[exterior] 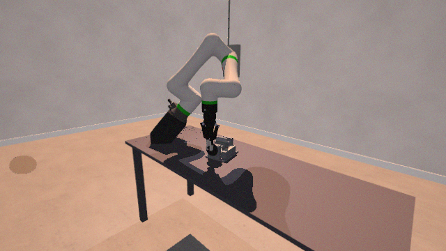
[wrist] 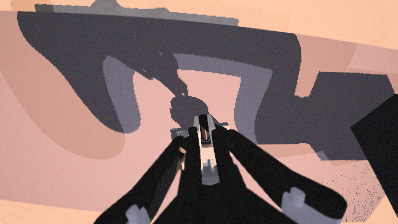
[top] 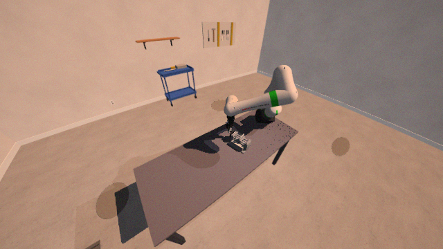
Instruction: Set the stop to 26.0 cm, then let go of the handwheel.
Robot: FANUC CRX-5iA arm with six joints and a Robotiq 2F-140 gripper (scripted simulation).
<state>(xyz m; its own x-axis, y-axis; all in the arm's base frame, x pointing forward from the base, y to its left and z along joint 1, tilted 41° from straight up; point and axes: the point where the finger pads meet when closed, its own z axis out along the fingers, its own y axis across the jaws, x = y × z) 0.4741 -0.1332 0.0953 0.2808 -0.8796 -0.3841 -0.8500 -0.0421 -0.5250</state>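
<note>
The handwheel is 20 mm to the left of my hand, 20 mm below it and 10 mm behind it. From my hand the other things lie so: grey stop fixture (140 mm to the left, 40 mm behind, 30 mm below).
</note>
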